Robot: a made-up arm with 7 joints. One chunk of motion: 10 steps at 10 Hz.
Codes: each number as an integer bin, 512 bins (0 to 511) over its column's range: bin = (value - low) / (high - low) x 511, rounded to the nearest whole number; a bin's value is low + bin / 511 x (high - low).
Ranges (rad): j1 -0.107..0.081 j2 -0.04..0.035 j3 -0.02..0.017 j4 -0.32..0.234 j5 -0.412..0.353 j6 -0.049..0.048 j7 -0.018..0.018
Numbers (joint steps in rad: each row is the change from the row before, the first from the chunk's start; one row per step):
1: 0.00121 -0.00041 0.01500 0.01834 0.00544 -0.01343 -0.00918
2: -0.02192 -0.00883 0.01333 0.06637 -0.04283 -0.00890 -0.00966
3: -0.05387 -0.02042 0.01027 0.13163 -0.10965 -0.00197 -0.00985
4: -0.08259 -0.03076 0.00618 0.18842 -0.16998 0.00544 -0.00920
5: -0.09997 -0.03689 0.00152 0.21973 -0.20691 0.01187 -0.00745
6: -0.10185 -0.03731 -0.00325 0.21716 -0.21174 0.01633 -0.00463
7: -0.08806 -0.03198 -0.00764 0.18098 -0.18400 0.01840 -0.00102
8: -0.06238 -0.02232 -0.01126 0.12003 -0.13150 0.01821 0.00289
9: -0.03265 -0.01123 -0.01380 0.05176 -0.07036 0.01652 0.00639
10: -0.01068 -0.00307 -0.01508 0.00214 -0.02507 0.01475 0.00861
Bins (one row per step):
1: 294 270 483 312 279 187 125
2: 231 212 460 356 247 211 118
3: 144 133 418 417 202 248 116
4: 66 63 362 469 162 287 125
5: 19 21 297 498 137 321 150
6: 14 18 231 495 134 344 190
7: 51 55 171 462 152 355 241
8: 121 120 121 406 187 354 297
9: 202 196 86 343 228 345 346
10: 262 252 68 297 258 336 378

